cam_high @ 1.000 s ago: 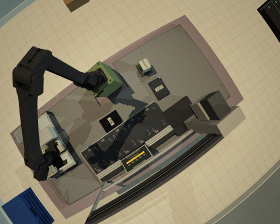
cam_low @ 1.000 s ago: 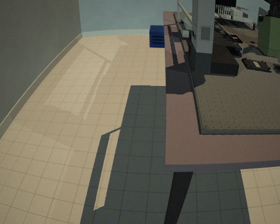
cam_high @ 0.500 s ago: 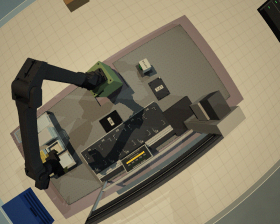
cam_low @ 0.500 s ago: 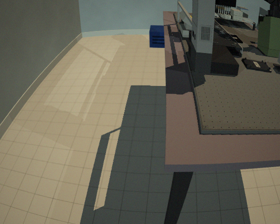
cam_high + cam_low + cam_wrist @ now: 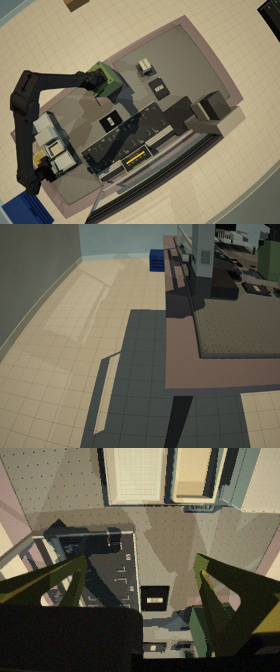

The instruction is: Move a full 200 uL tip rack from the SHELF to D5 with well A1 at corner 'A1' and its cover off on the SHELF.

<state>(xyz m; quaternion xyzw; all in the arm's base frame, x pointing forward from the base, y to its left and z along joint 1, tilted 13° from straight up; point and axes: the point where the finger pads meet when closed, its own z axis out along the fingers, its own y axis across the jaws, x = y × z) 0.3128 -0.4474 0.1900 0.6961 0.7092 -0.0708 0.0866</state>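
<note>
My hand is 190 mm to the left of the yellow tip rack and 190 mm above it. Also, from my hand: shelf 160 mm behind, 130 mm to the right, 240 mm below; pale sealed block 210 mm behind, 60 mm to the right, 170 mm below; tan reservoir 100 mm behind, 60 mm to the right, 230 mm below.
</note>
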